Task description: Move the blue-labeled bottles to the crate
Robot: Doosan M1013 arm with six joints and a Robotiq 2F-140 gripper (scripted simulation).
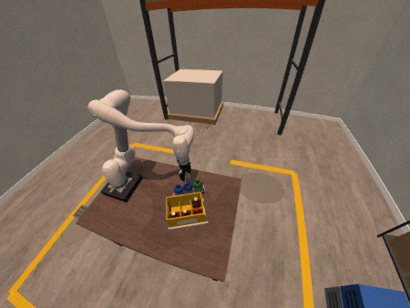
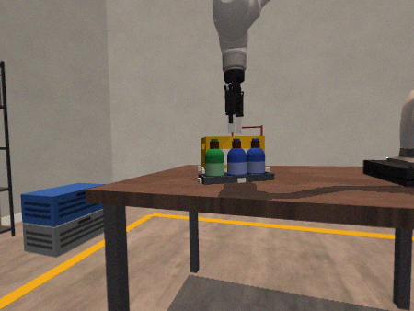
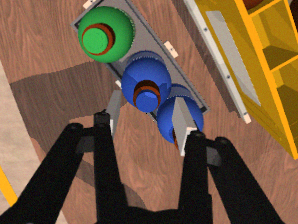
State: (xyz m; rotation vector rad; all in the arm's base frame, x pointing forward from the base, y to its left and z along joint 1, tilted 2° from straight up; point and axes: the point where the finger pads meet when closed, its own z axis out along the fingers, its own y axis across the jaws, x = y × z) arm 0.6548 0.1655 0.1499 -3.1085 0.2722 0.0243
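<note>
Right now my hand is 130 mm above the green-labeled bottle, 70 mm short of it and 50 mm to the right of it. Round my hand: yellow crate (210 mm to the right, 130 mm below, 70 mm ahead); tray (200 mm below).
</note>
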